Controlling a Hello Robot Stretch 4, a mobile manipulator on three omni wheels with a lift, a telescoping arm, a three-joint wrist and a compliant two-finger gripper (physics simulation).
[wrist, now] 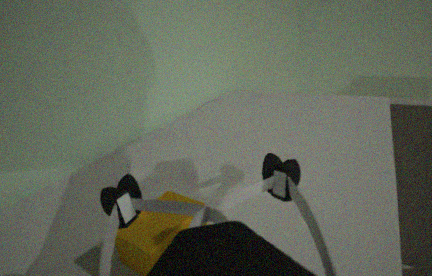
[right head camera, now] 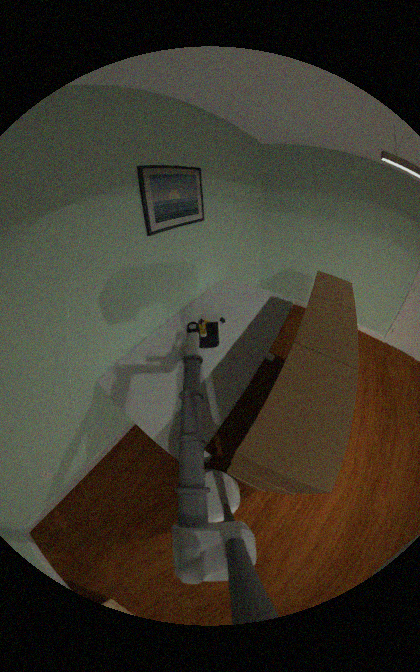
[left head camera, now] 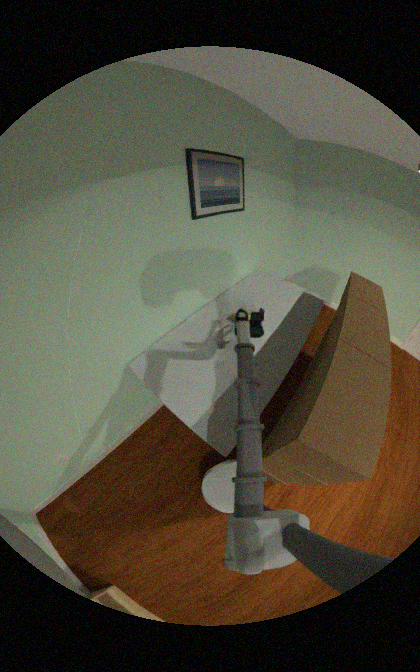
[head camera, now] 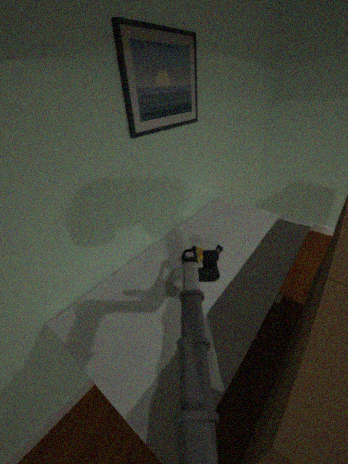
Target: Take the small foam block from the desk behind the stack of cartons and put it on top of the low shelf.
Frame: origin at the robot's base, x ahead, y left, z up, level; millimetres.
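Where they show: gripper, between the fingertips: (wrist: 202,180) (head camera: 206,247).
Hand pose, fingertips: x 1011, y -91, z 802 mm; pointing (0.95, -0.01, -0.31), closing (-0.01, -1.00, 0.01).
Note:
After its pixels a point has its place.
The yellow foam block (head camera: 199,256) {x 1029, y -56, z 728 mm} (left head camera: 231,317) (right head camera: 203,328) (wrist: 155,230) {x 1030, y -35, z 737 mm} is on the pale desk (head camera: 120,370) {x 446, y 269, z 692 mm} (left head camera: 175,382) (right head camera: 142,400) (wrist: 345,200) {x 1082, y -287, z 692 mm}. My gripper (head camera: 208,250) {x 1011, y -91, z 802 mm} (right head camera: 212,321) (wrist: 202,180) {x 1011, y -91, z 802 mm} is open, its fingertips wide apart. In the wrist view the block is at the lower left, behind the left finger and partly hidden by the black gripper body; its right end reaches into the space between the fingers. Whether a finger touches it I cannot tell. The tall tan stack of cartons (head camera: 320,350) {x 330, y -269, z 1052 mm} (left head camera: 350,375) (right head camera: 305,400) stands right of the desk. The low shelf cannot be clearly made out.
My extended arm (head camera: 195,375) {x 305, y -2, z 1008 mm} (left head camera: 248,440) (right head camera: 192,450) reaches over the desk. A green wall runs along its far side, with a framed picture (head camera: 162,77) {x 1377, y 91, z 1585 mm} (left head camera: 218,185) (right head camera: 175,197) above. A pale wooden edge (left head camera: 120,601) shows at the lower left of the left head view.

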